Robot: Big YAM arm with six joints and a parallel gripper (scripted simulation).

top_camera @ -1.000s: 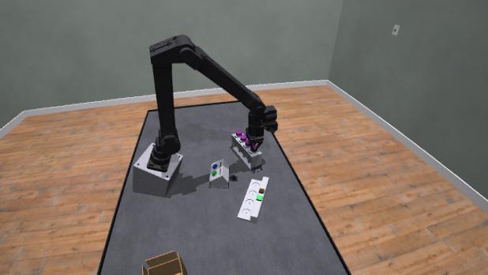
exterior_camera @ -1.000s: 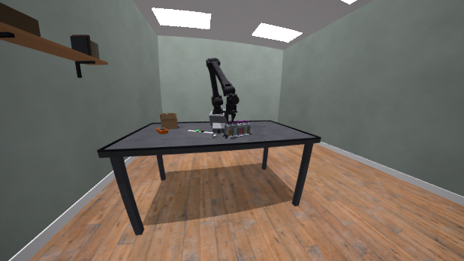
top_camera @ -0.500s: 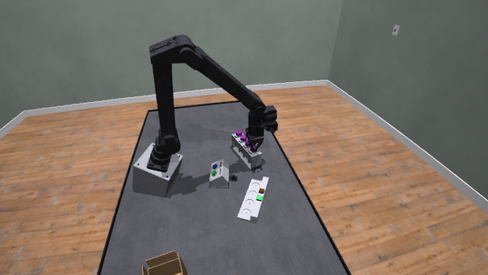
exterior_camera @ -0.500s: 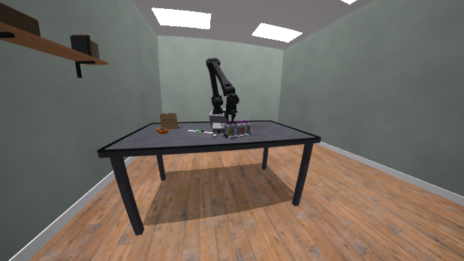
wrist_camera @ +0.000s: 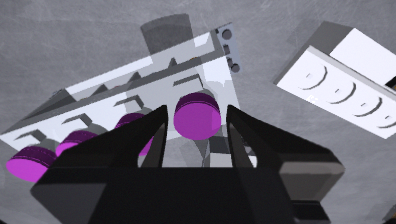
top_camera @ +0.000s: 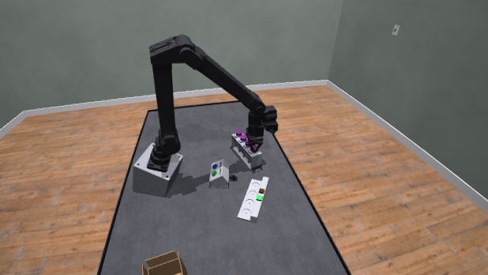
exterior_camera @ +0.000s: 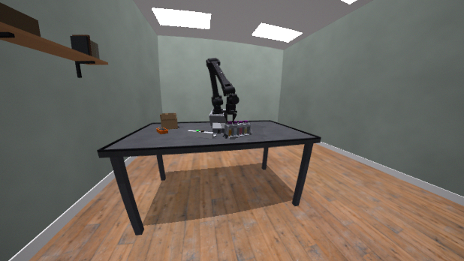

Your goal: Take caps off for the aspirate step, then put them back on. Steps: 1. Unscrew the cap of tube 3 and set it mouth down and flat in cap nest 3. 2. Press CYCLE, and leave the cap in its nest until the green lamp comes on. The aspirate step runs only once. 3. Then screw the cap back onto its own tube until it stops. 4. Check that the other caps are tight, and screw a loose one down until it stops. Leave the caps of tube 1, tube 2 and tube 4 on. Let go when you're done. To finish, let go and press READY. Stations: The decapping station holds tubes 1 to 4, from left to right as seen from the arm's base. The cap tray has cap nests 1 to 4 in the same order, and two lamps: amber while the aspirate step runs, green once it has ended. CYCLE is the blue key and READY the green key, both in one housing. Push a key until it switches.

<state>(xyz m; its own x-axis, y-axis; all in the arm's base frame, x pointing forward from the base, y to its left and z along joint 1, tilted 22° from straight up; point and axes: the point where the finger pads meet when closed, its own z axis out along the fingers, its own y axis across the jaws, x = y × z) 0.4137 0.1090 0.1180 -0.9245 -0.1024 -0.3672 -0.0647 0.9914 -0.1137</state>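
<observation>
Right now the cap is 5 cm to the left of my hand and 2 cm behind it. Round my hand: blue key: 20 cm behind, 6 cm to the right, 5 cm below; then key housing: 18 cm behind, 8 cm to the right, 6 cm below; then green key: 20 cm behind, 11 cm to the right, 5 cm below.
</observation>
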